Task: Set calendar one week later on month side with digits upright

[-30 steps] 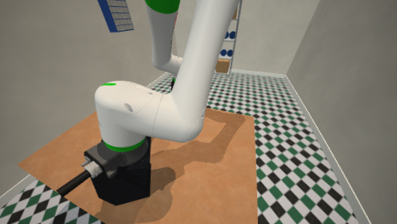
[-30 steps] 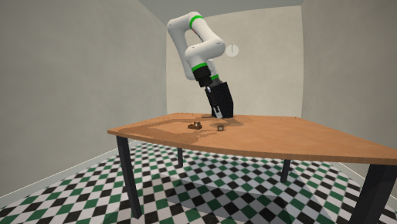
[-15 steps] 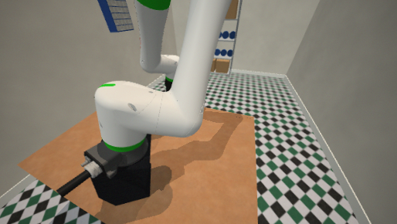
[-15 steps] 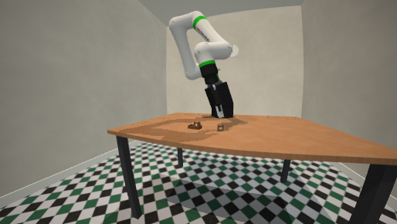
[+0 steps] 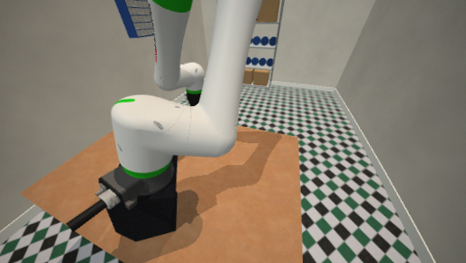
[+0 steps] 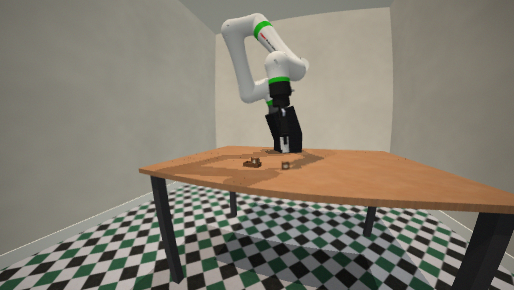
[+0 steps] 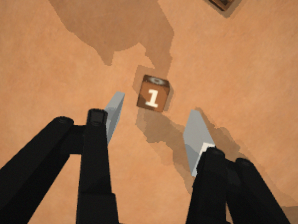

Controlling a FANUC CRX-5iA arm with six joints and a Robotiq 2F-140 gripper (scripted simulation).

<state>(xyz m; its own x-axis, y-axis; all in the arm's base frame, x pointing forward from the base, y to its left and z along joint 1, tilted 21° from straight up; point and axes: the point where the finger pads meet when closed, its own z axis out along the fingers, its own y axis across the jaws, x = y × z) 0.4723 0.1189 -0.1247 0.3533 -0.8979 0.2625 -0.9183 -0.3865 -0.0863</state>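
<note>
Right now the brown cube is 90 mm below my hand and 10 mm to the left of it. From my hand the other things lie so: brown calendar tray (150 mm to the right, 100 mm below, 10 mm ahead).
</note>
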